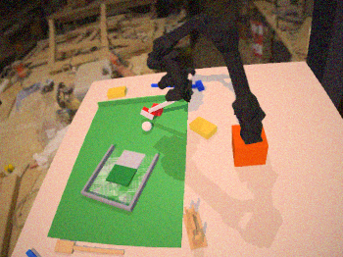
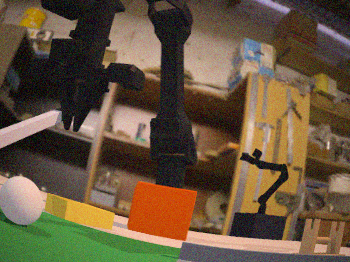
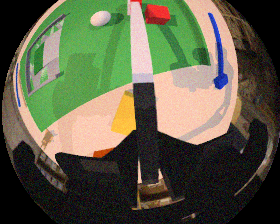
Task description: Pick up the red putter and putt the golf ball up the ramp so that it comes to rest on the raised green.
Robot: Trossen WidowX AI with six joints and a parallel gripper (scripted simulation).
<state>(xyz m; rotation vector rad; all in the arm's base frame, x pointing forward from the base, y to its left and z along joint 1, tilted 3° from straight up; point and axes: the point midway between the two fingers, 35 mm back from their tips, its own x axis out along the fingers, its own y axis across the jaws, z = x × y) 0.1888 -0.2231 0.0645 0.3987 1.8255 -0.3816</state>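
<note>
Right now the red putter is 100 mm ahead of my gripper tip, 50 mm to the right of it and 30 mm below it. Also, from my gripper tip: blue bar: 20 mm ahead, 310 mm to the right, 120 mm below; then small red block: 150 mm ahead, 130 mm to the right, 110 mm below; then white golf ball: 200 mm ahead, 30 mm to the right, 110 mm below.
</note>
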